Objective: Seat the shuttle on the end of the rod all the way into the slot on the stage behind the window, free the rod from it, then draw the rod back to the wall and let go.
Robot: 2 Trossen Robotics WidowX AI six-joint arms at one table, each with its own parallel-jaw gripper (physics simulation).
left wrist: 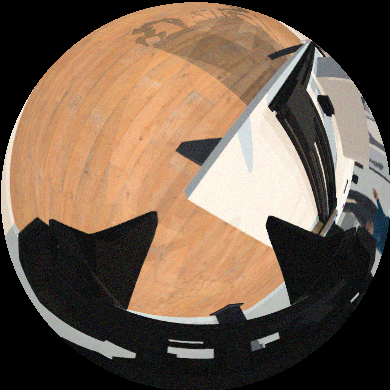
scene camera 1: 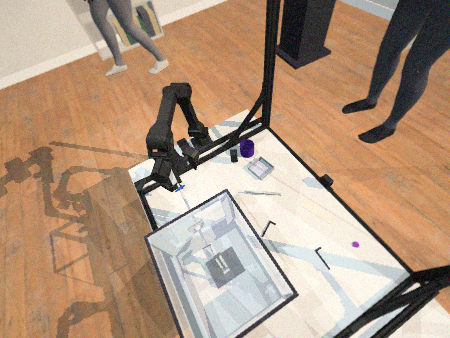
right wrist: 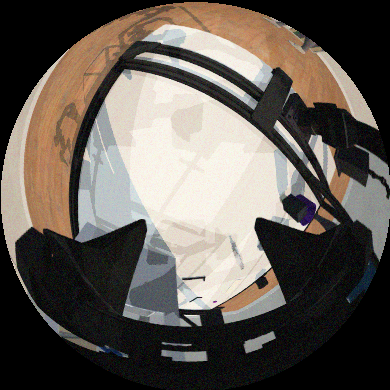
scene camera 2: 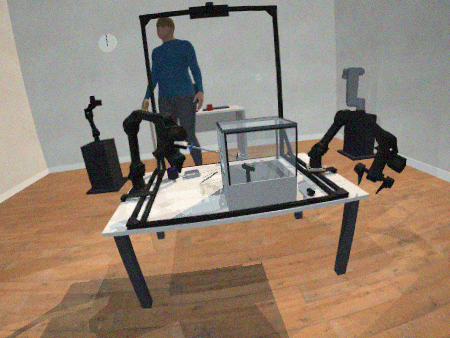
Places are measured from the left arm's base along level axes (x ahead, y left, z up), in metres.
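Pixels of known places: left gripper, fingertip midpoint: (left wrist: 214, 219) (scene camera 2: 366, 189); right gripper, fingertip midpoint: (scene camera 1: 189, 178) (right wrist: 202, 224) (scene camera 2: 176, 170); left arm's base, origin of the base link: (left wrist: 327, 234) (scene camera 2: 315, 166); right arm's base, origin of the base link: (scene camera 1: 202, 141) (right wrist: 302, 119) (scene camera 2: 139, 187).
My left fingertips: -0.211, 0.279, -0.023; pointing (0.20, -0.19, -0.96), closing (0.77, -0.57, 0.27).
Note:
For each thing: its middle in the pictures, then the offset to it from my left fingertips, as dx, dy, dz. "spot": a spot on its surface instead.
- rod, body centre: (scene camera 1: 185, 200) (scene camera 2: 201, 149) +0.766, +0.071, +0.239
- blue collar, surface spot: (scene camera 1: 180, 188) (scene camera 2: 192, 145) spot: +0.806, +0.079, +0.260
- purple cup, body centre: (right wrist: 302, 209) (scene camera 1: 247, 148) +1.083, -0.218, +0.016
- black block, body centre: (right wrist: 291, 204) (scene camera 1: 234, 157) (scene camera 2: 173, 175) +1.043, -0.142, +0.027
- shallow tray, body centre: (scene camera 1: 260, 167) (scene camera 2: 192, 173) +0.967, -0.255, -0.005
- tweezers, body centre: (right wrist: 237, 259) (scene camera 1: 262, 193) +0.839, -0.224, -0.007
- purple ball, body centre: (scene camera 1: 355, 244) +0.545, -0.503, -0.013
A clear box (scene camera 1: 262, 243) (scene camera 2: 262, 196) holds a dark stage (scene camera 1: 215, 278) with a pale slot (scene camera 1: 223, 264). The rod (scene camera 1: 185, 198) (scene camera 2: 207, 149), with a blue collar (scene camera 1: 180, 188) (scene camera 2: 190, 146), passes through the box's side wall. A small pale piece (scene camera 1: 197, 227), seemingly the shuttle, is inside near that wall, apart from the slot; whether the rod holds it is unclear. My right gripper (scene camera 1: 176, 182) (right wrist: 202, 224) is open and empty, near the rod's outer end. My left gripper (scene camera 2: 369, 187) (left wrist: 214, 219) is open and empty, beyond the table edge.
A purple cup (scene camera 1: 247, 148) (right wrist: 309, 210) stands beside a black block (scene camera 1: 234, 155) (right wrist: 295, 207). A shallow tray (scene camera 2: 191, 174) and tweezers (scene camera 1: 260, 193) lie near them. Black hex keys (scene camera 1: 268, 228) and a purple ball (scene camera 1: 355, 244) lie farther along. Black frame bars cross the table edges.

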